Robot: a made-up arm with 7 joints. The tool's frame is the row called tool.
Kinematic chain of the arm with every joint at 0, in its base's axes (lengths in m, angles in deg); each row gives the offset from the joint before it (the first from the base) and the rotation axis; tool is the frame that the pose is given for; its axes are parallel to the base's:
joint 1: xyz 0 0 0.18 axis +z
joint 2: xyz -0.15 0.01 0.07 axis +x
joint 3: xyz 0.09 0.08 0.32 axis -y
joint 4: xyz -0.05 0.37 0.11 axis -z
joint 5: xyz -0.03 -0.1 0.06 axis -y
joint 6: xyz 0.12 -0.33 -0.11 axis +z
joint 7: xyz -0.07 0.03 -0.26 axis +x
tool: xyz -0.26 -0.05 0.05
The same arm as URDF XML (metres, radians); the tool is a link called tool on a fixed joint. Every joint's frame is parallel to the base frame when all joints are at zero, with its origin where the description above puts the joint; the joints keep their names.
<robot name="arm">
  <link name="base_link"/>
  <link name="link1"/>
  <link name="link2"/>
  <link name="link3"/>
  <link name="link4"/>
  <link name="link5"/>
  <link name="link6"/>
  <link name="link7"/>
  <link name="tool"/>
  <joint name="joint 1" type="continuous">
    <parent link="base_link"/>
    <child link="link1"/>
    <origin xyz="0 0 0.18" rpy="0 0 0"/>
    <axis xyz="0 0 1"/>
  </joint>
  <joint name="joint 2" type="continuous">
    <parent link="link1"/>
    <child link="link2"/>
    <origin xyz="-0.15 0.01 0.07" rpy="0 0 0"/>
    <axis xyz="1 0 0"/>
  </joint>
  <joint name="joint 3" type="continuous">
    <parent link="link2"/>
    <child link="link3"/>
    <origin xyz="0.09 0.08 0.32" rpy="0 0 0"/>
    <axis xyz="0 -1 0"/>
  </joint>
  <joint name="joint 4" type="continuous">
    <parent link="link3"/>
    <child link="link4"/>
    <origin xyz="-0.05 0.37 0.11" rpy="0 0 0"/>
    <axis xyz="0 0 -1"/>
  </joint>
  <joint name="joint 5" type="continuous">
    <parent link="link4"/>
    <child link="link5"/>
    <origin xyz="-0.03 -0.1 0.06" rpy="0 0 0"/>
    <axis xyz="0 -1 0"/>
  </joint>
  <joint name="joint 6" type="continuous">
    <parent link="link5"/>
    <child link="link6"/>
    <origin xyz="0.12 -0.33 -0.11" rpy="0 0 0"/>
    <axis xyz="0 0 1"/>
  </joint>
  <joint name="joint 7" type="continuous">
    <parent link="link6"/>
    <child link="link7"/>
    <origin xyz="-0.07 0.03 -0.26" rpy="0 0 0"/>
    <axis xyz="1 0 0"/>
  </joint>
  <joint name="tool_joint" type="fixed">
    <parent link="link7"/>
    <child link="tool"/>
    <origin xyz="-0.26 -0.05 0.05" rpy="0 0 0"/>
  </joint>
</robot>

